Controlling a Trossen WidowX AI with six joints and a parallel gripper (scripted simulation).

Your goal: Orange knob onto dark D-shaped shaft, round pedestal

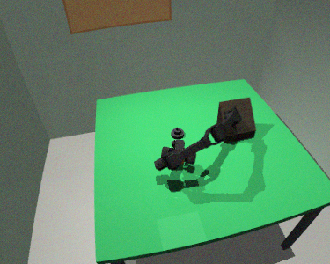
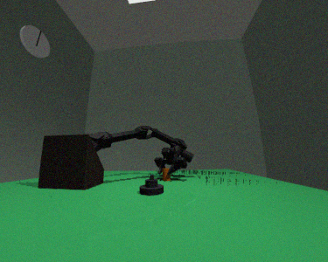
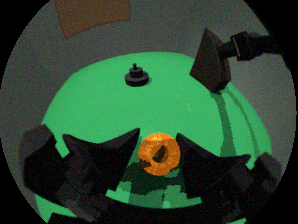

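My gripper tip is 20 mm to the right of the orange knob and 10 mm short of it. Also, from my gripper tip: dark round pedestal: 200 mm to the right, 30 mm behind.
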